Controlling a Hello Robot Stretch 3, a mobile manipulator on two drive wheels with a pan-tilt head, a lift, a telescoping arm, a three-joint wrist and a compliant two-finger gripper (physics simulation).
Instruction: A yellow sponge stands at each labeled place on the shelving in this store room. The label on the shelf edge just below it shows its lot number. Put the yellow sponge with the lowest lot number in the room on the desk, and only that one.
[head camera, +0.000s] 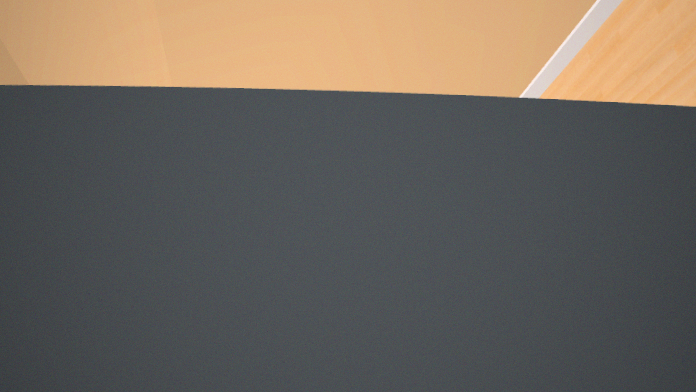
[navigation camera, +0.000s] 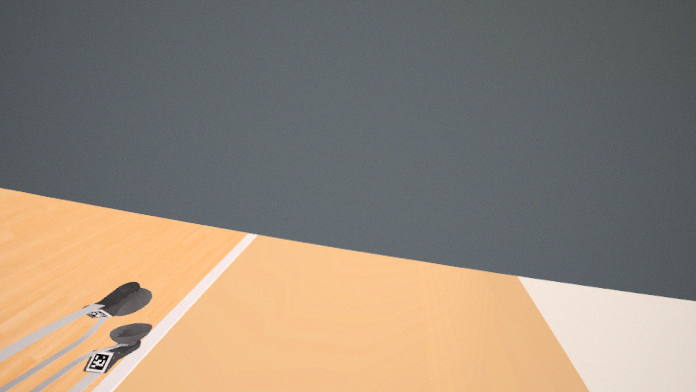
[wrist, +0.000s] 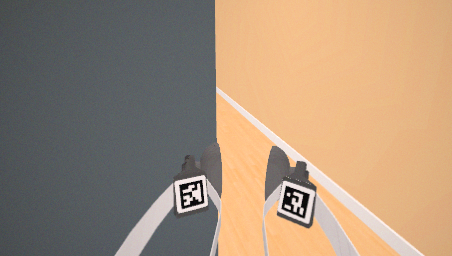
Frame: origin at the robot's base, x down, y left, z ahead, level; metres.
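Where they show: gripper, fingertip midpoint: (navigation camera: 145, 306).
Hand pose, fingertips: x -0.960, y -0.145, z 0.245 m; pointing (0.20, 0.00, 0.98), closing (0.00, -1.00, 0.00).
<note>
After its pixels a point has its place.
My gripper (navigation camera: 131, 319) (wrist: 244, 163) @[x -0.961, y -0.145, z 0.245 m] is open, with no object between its two dark fingertips. In the wrist view its left finger overlaps the edge of a large dark grey panel (head camera: 345, 240) @[x -1.244, y 0.025, z 0.407 m] (navigation camera: 350, 125) @[x -1.190, y 0.136, z 0.359 m] (wrist: 105, 100), and its right finger stands in front of the floor and wall. I cannot tell whether the fingers touch the panel. The panel is plain and fills most of the head and navigation views. No yellow sponge, lot label or desk shows in the current views.
An orange-tan wall (head camera: 310, 45) @[x -1.083, y -0.576, z 1.894 m] (navigation camera: 360, 310) @[x -1.203, y -0.806, z 1.363 m] (wrist: 345, 65) stands beyond the panel's edge. A white baseboard (head camera: 575, 42) @[x -0.050, y -0.613, z 1.773 m] (navigation camera: 200, 295) @[x -0.091, y -0.860, z 1.220 m] (wrist: 345, 197) runs between it and the wood floor (head camera: 645, 60) @[x 0.000, y -0.463, z 1.465 m] (navigation camera: 60, 240) @[x 0.000, y -0.313, z 0.604 m] (wrist: 243, 230). A whitish surface (navigation camera: 635, 340) @[x -2.437, y -0.509, z 1.042 m] shows at the navigation view's lower right.
</note>
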